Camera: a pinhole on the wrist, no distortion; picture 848 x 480 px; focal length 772.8 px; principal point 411.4 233.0 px. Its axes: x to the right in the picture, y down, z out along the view. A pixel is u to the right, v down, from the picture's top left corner.
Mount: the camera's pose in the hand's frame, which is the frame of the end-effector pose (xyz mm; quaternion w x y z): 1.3 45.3 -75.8 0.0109 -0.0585 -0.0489 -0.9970
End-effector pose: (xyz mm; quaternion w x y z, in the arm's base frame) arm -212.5 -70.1 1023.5 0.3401 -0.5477 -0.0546 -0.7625
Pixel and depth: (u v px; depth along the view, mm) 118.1 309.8 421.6
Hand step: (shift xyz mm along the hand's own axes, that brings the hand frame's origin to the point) 210.1 47.8 326.1
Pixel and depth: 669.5 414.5 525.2
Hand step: -108.8 -28.4 475.8
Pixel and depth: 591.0 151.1 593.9
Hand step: -68.8 164.4 521.4
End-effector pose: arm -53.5 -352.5 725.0 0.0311 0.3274 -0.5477 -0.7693
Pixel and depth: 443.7 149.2 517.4
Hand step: 38.1 151.9 432.7
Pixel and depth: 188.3 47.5 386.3
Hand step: 154.1 177.5 284.0
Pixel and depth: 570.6 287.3 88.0
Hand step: -6.4 47.6 13.9
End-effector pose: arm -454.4 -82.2 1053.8 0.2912 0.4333 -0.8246 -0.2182
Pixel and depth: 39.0 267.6 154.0
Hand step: 93.0 54.8 68.3
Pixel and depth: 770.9 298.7 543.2
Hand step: -185.5 49.0 495.3
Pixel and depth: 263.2 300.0 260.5
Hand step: 81.6 49.4 178.0
